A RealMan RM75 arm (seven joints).
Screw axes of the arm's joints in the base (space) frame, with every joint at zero. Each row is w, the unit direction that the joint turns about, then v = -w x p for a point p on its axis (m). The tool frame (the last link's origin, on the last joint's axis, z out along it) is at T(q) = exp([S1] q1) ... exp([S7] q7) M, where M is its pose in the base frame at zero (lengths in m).
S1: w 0 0 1 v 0 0 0
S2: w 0 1 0 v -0.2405 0 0
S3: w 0 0 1 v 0 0 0
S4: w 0 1 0 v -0.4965 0 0
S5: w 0 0 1 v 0 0 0
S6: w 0 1 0 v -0.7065 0 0
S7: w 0 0 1 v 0 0 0
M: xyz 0 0 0.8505 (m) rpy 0 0 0 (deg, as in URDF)
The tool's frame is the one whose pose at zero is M.
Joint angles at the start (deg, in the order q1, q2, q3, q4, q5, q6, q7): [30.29, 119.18, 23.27, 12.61, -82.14, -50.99, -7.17]
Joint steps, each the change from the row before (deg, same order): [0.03, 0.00, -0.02, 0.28, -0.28, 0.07, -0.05]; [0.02, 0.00, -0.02, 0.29, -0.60, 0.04, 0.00]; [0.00, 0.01, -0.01, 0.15, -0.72, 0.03, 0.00]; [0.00, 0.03, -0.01, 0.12, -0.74, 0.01, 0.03]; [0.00, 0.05, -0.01, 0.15, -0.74, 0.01, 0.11]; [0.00, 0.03, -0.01, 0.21, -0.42, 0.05, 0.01]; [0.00, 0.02, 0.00, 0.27, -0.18, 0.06, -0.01]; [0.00, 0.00, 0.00, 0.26, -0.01, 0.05, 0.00]
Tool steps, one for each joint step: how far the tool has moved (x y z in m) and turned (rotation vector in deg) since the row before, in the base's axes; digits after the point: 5 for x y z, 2 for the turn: [-0.00156, 0.00027, -0.00155, -0.33, 0.07, 0.28]; [-0.00207, 0.00029, -0.00191, -0.49, -0.02, 0.50]; [-0.00165, 0.00013, -0.00159, -0.51, -0.19, 0.51]; [-0.00169, 0.00007, -0.00163, -0.50, -0.18, 0.53]; [-0.00189, 0.00001, -0.00191, -0.50, -0.06, 0.53]; [-0.00150, -0.00003, -0.00163, -0.37, 0.03, 0.32]; [-0.00131, -0.00004, -0.00146, -0.24, 0.17, 0.18]; [-0.00095, -0.00001, -0.00103, -0.12, 0.23, 0.06]
